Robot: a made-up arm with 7 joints.
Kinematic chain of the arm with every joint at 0, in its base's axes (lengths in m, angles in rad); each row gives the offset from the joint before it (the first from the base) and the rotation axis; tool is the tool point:
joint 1: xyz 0 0 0.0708 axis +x
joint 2: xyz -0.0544 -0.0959 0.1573 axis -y
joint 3: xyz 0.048 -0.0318 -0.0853 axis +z
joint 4: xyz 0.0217 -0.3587 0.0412 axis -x
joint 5: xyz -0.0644 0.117 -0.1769 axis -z
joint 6: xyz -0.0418 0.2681 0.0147 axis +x
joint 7: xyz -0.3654 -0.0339 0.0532 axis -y
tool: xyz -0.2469 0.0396 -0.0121
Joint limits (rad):
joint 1: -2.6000..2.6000
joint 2: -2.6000..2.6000
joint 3: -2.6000..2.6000
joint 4: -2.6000..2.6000
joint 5: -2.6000..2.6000
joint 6: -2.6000..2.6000
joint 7: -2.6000..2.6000
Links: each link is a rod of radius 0.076 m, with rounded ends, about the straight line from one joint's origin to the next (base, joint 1, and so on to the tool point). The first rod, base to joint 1, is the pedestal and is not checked.
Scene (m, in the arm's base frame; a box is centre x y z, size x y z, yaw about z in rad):
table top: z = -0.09
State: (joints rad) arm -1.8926 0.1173 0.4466 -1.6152 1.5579 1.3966 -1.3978
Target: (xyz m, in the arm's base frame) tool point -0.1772 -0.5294 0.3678
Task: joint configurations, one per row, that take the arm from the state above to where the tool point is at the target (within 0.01 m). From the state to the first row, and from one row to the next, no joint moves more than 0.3 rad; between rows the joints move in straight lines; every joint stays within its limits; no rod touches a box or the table.
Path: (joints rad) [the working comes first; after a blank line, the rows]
Joints at the target: -1.7029 -1.8822 0.8489 -2.1741 2.5988 0.5839 -1.5608
Straight joint move there: clear.

1: -1.8655 -0.1683 0.5041 -1.6950 1.7066 1.2805 -1.4211
2: -1.8384 -0.4540 0.5616 -1.7749 1.8553 1.1644 -1.4444
3: -1.8113 -0.7396 0.6190 -1.8547 2.0040 1.0483 -1.4676
4: -1.7842 -1.0253 0.6765 -1.9346 2.1527 0.9322 -1.4909
5: -1.7571 -1.3109 0.7340 -2.0144 2.3014 0.8161 -1.5142
6: -1.7300 -1.5966 0.7915 -2.0943 2.4501 0.7000 -1.5375
7: -1.7029 -1.8822 0.8489 -2.1741 2.5988 0.5839 -1.5608

